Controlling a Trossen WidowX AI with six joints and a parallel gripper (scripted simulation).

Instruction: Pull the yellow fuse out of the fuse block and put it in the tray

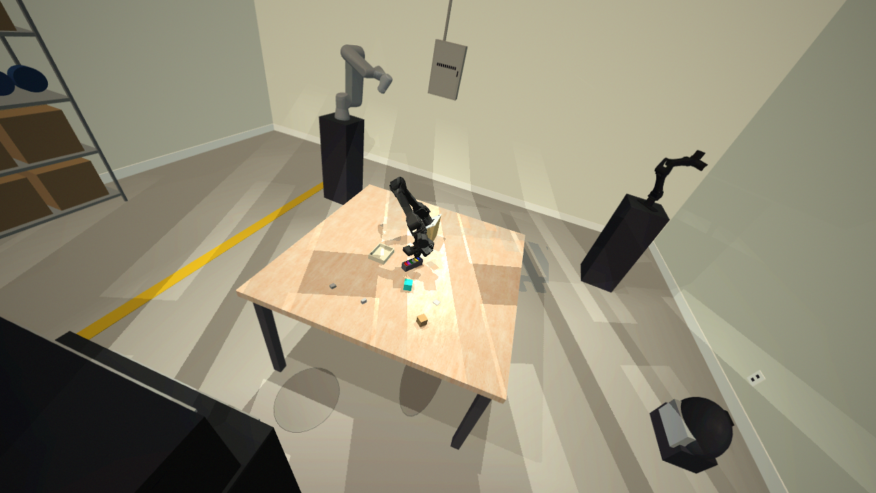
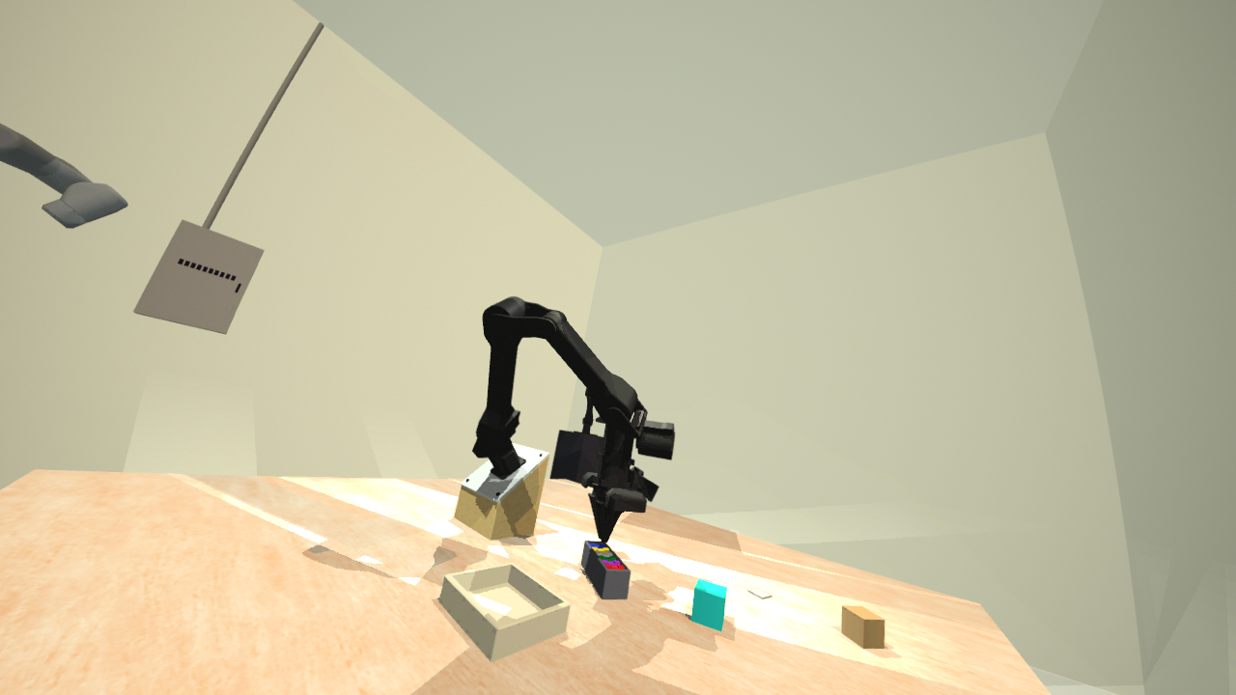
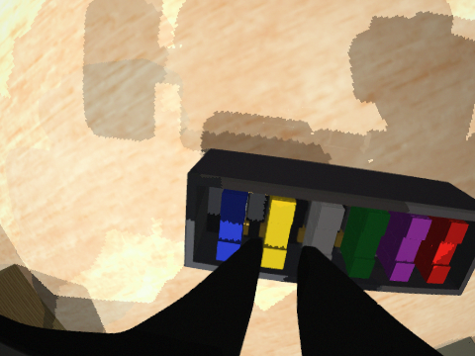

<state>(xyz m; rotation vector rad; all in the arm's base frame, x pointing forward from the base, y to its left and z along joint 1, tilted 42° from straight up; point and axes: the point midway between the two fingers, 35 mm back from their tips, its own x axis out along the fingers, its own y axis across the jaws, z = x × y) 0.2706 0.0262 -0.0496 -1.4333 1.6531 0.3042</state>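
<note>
The yellow fuse lies 3 cm below my gripper tip. Also, from my gripper tip: teal cube 19 cm ahead, 4 cm to the left, 3 cm below; then tray 21 cm to the right, 5 cm below, 4 cm ahead; then brown cube 36 cm ahead, 20 cm to the left, 3 cm below.
</note>
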